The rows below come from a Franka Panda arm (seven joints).
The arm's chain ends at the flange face. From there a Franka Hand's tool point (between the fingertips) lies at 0.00 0.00 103.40 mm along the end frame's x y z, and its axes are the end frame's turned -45 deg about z.
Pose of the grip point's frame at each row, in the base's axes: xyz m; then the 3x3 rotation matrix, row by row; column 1 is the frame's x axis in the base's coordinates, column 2 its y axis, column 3 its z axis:
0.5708 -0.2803 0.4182; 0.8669 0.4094 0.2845; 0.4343 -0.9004 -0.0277; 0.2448 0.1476 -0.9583
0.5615 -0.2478 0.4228; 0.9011 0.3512 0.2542; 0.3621 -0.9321 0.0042; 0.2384 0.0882 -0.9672
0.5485 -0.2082 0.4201; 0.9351 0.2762 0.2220; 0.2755 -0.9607 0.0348; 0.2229 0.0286 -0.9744
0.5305 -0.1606 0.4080; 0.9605 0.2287 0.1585; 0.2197 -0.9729 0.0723; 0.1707 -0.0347 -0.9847
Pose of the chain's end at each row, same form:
0.5414 -0.2774 0.5173; 0.9025 -0.3235 0.2845; -0.3296 -0.9438 -0.0277; 0.2775 -0.0687 -0.9583
0.5352 -0.2482 0.5228; 0.8855 -0.3888 0.2542; -0.4031 -0.9151 0.0042; 0.2309 -0.1062 -0.9672
0.5255 -0.2118 0.5209; 0.8565 -0.4659 0.2220; -0.4845 -0.8741 0.0348; 0.1778 -0.1374 -0.9744
0.5141 -0.1681 0.5098; 0.8409 -0.5175 0.1585; -0.5326 -0.8433 0.0723; 0.0962 -0.1452 -0.9847

